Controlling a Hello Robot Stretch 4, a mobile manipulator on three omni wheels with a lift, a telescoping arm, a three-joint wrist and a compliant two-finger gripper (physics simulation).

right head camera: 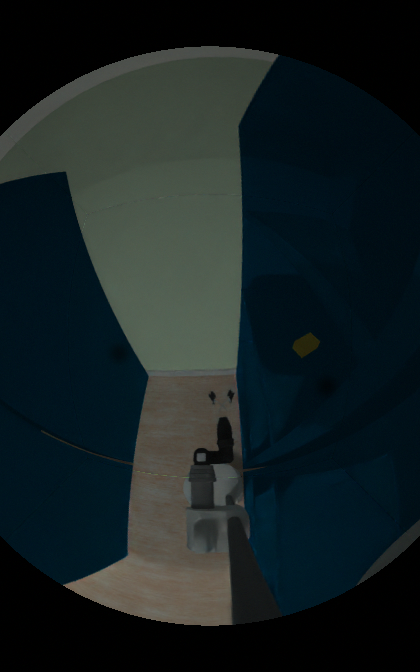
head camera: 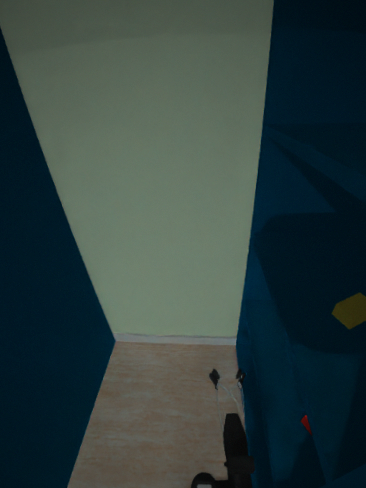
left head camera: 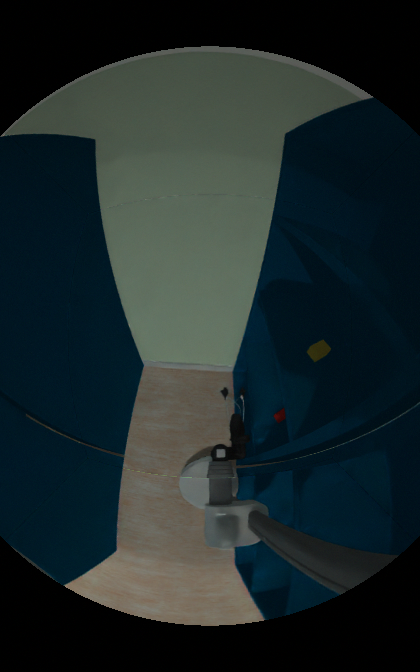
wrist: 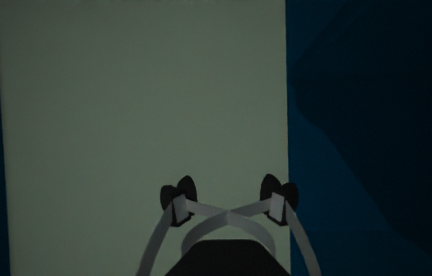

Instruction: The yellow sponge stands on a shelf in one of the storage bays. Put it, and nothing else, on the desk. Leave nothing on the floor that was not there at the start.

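Places are measured from the robot's base along level axes (x ahead, y left, z up), in centimetres.
Pixels of known places: gripper, between the fingertips: (head camera: 226, 369) (wrist: 228, 190).
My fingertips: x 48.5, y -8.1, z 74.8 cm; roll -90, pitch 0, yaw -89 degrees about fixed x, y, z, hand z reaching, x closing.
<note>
For each thing: its top centre in the pictures, then the offset to it from my fingertips. "spot": a spot on its surface instead.
- yellow sponge, centre of its top: (head camera: 357, 305) dx +4.6, dy -36.4, dz +26.0 cm
- red object, centre of its top: (head camera: 319, 418) dx -8.8, dy -33.6, dz -19.7 cm
- right storage unit, a spot on its surface: (wrist: 312, 165) spot: dx +52.3, dy -22.6, dz -5.6 cm
The yellow sponge (head camera: 351, 311) (left head camera: 319, 351) (right head camera: 306, 345) shows as a dim yellow block on a shelf inside the blue storage unit on the right, cut by the right edge of the head camera view. My gripper (head camera: 227, 376) (left head camera: 233, 393) (right head camera: 221, 396) (wrist: 228, 190) is open with nothing between its fingers. It points along the aisle toward the far wall, close beside the right unit's front and to the left of the sponge. The sponge does not show in the wrist view. The desk does not show in these views.
A red object (head camera: 306, 424) (left head camera: 279, 415) sits lower in the right storage unit (head camera: 255, 280) (wrist: 312, 165). A tall blue unit (head camera: 45, 280) (left head camera: 45, 280) (right head camera: 45, 280) stands along the left of the narrow aisle. A pale green wall (head camera: 160, 175) (wrist: 140, 100) closes the aisle's far end.
</note>
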